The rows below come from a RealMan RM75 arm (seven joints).
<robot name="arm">
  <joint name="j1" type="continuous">
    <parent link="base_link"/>
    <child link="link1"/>
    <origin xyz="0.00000 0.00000 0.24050"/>
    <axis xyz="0 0 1"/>
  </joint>
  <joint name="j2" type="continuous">
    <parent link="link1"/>
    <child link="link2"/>
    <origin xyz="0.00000 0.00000 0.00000"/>
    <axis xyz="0 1 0"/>
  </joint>
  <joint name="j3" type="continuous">
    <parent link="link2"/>
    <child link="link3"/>
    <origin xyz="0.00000 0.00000 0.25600"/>
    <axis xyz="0 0 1"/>
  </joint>
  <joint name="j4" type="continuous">
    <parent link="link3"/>
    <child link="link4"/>
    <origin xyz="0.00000 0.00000 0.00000"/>
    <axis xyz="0 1 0"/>
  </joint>
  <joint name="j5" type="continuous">
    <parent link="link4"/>
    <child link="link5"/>
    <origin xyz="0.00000 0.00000 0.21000"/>
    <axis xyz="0 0 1"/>
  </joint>
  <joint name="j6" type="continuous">
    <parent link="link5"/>
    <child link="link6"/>
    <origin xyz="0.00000 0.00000 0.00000"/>
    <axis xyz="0 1 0"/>
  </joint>
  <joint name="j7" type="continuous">
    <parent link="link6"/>
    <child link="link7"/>
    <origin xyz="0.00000 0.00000 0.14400"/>
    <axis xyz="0 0 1"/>
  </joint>
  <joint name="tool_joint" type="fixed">
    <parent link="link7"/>
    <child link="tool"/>
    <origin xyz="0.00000 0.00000 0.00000"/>
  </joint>
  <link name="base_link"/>
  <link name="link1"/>
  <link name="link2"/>
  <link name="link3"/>
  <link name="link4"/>
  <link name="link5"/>
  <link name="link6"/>
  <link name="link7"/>
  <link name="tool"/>
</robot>
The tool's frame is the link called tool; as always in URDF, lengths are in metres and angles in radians. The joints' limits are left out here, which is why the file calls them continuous.
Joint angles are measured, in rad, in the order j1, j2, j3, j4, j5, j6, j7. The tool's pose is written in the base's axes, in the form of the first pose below.
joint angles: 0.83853 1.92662 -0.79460 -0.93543 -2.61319 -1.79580 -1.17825
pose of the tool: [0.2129 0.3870 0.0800], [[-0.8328 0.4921 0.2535], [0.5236 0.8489 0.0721], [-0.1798 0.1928 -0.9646]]
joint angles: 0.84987 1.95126 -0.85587 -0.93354 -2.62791 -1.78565 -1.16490
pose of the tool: [0.2068 0.3855 0.0641], [[-0.8333 0.4696 0.2916], [0.4995 0.8657 0.0334], [-0.2367 0.1735 -0.9559]]
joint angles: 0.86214 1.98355 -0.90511 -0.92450 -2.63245 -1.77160 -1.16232
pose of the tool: [0.1992 0.3829 0.0449], [[-0.8413 0.4446 0.3076], [0.4664 0.8846 -0.0030], [-0.2734 0.1409 -0.9515]]
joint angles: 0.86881 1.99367 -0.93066 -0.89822 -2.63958 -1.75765 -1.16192
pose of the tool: [0.1996 0.3810 0.0350], [[-0.8372 0.4420 0.3221], [0.4581 0.8885 -0.0287], [-0.2989 0.1235 -0.9463]]
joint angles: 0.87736 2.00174 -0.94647 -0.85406 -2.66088 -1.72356 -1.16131
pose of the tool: [0.2043 0.3807 0.0250], [[-0.8253 0.4477 0.3442], [0.4620 0.8858 -0.0443], [-0.3247 0.1225 -0.9378]]
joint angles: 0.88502 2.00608 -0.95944 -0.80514 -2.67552 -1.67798 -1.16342
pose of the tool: [0.2099 0.3816 0.0159], [[-0.8159 0.4510 0.3618], [0.4666 0.8832 -0.0486], [-0.3414 0.1291 -0.9310]]
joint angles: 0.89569 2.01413 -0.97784 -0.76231 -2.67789 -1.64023 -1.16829
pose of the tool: [0.2115 0.3816 0.0053], [[-0.8150 0.4455 0.3706], [0.4584 0.8868 -0.0580], [-0.3545 0.1227 -0.9270]]
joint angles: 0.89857 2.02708 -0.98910 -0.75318 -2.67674 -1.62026 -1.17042
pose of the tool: [0.2099 0.3809 -0.0024], [[-0.8199 0.4363 0.3707], [0.4482 0.8920 -0.0585], [-0.3562 0.1182 -0.9269]]
